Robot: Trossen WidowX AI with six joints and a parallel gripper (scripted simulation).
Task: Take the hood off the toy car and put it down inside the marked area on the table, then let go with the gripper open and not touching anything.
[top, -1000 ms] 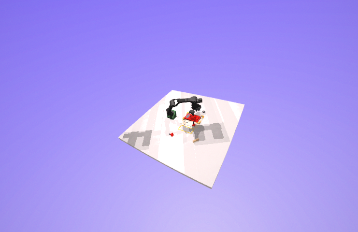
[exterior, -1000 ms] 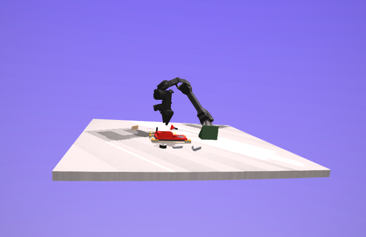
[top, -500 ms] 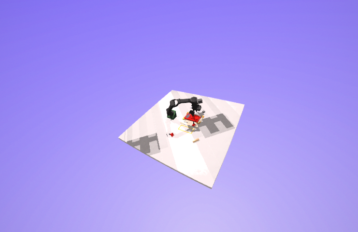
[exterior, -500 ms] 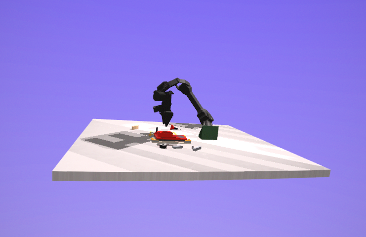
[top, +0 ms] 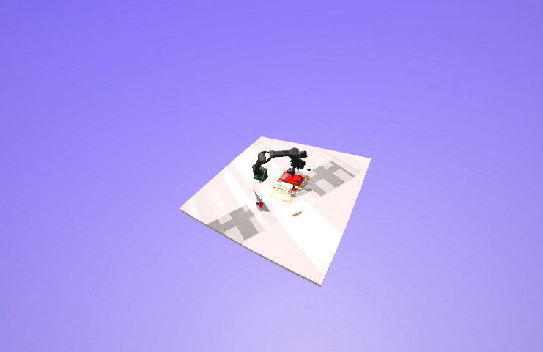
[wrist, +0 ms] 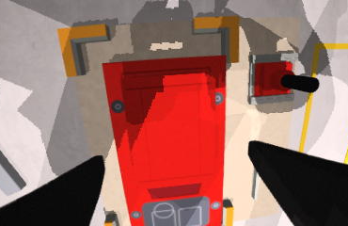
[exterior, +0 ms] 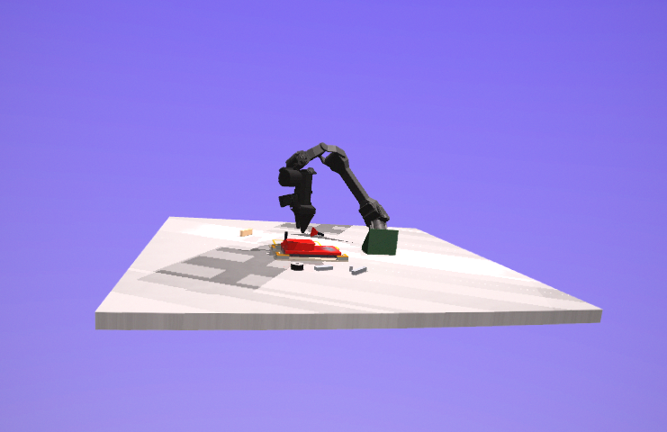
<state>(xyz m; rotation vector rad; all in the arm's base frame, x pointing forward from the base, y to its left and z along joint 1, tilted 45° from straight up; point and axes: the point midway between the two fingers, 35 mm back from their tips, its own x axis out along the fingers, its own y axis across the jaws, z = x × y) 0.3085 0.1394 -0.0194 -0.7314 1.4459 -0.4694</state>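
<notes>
My gripper tip is 50 mm above the red hood. Also, from my gripper tip: tan block (300 mm to the right, 210 mm ahead, 70 mm below); tan base plate (70 mm below, 30 mm behind, 20 mm to the right); black wheel (200 mm to the left, 80 mm below, 10 mm ahead).
</notes>
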